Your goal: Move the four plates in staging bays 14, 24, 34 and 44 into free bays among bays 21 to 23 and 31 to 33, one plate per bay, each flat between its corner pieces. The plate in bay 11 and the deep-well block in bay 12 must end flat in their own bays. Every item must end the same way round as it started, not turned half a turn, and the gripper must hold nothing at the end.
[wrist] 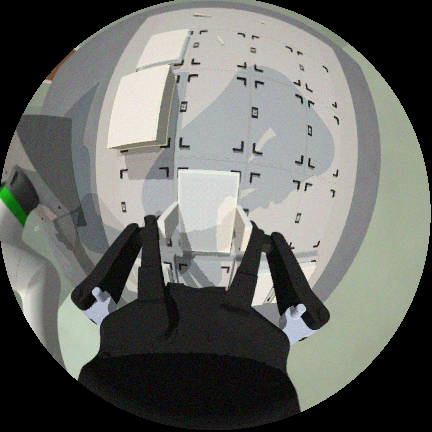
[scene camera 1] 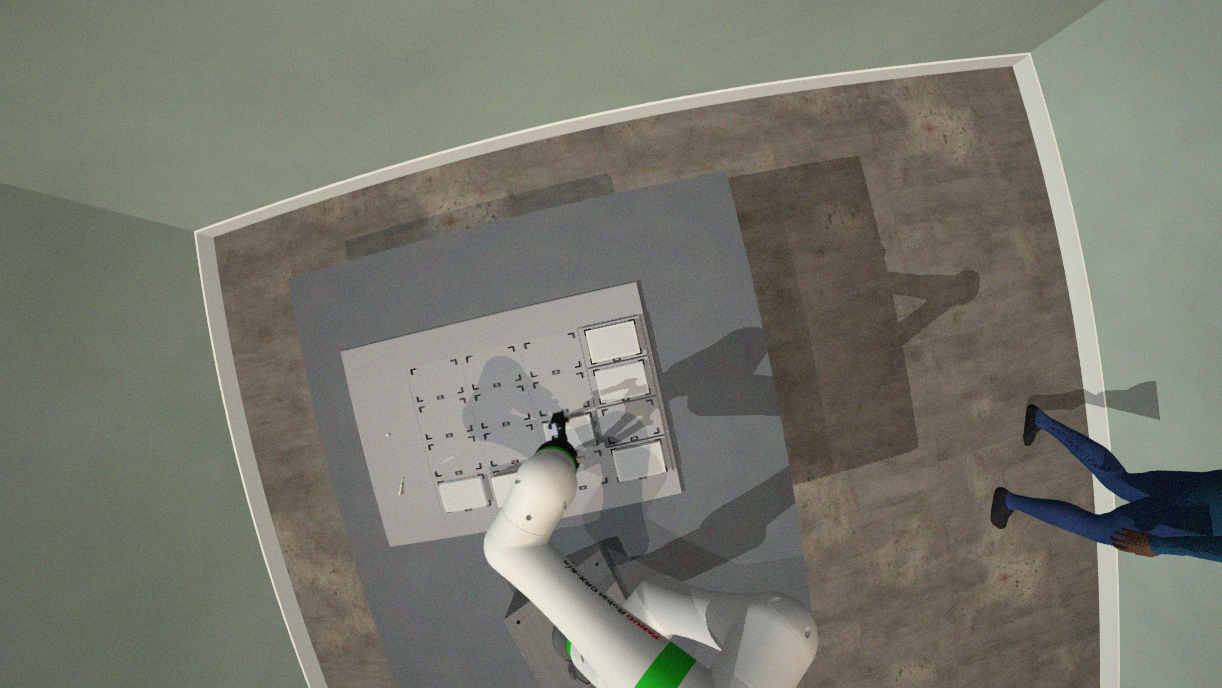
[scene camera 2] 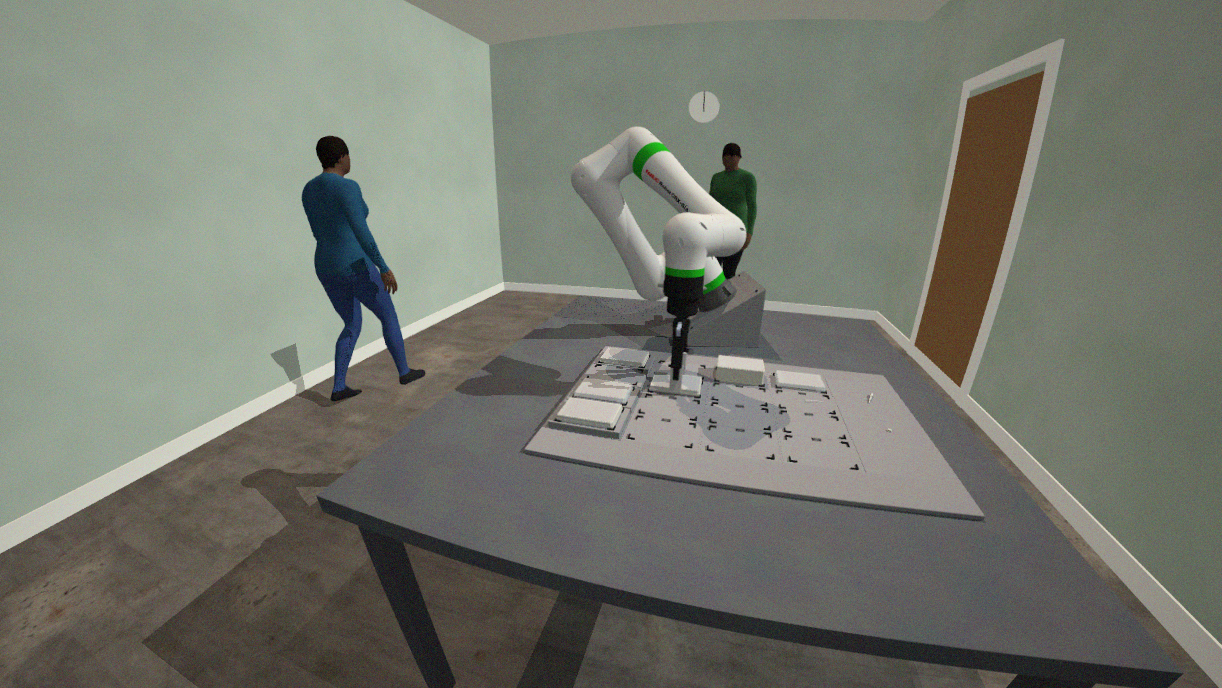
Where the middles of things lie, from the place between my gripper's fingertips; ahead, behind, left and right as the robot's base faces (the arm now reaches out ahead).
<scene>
Now: hand 16 cm to the right of the deep-well block [scene camera 2: 731, 369], 10 cm past it and 1 cm below it.
</scene>
